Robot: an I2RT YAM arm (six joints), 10 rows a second.
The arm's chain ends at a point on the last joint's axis. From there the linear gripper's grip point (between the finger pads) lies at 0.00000 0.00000 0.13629 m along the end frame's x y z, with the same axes.
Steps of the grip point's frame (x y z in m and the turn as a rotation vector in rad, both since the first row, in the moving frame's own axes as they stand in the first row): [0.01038 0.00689 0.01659 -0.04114 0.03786 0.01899]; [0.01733 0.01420 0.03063 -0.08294 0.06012 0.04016]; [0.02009 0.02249 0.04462 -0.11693 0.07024 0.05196]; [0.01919 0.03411 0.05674 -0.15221 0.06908 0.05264]
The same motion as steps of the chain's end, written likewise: [0.00528 0.00124 0.01680 -0.04114 0.03786 0.01899]; [0.00938 0.00275 0.03134 -0.08294 0.06012 0.04016]; [0.01096 0.00636 0.04589 -0.11693 0.07024 0.05196]; [0.01037 0.01322 0.05864 -0.15221 0.06908 0.05264]
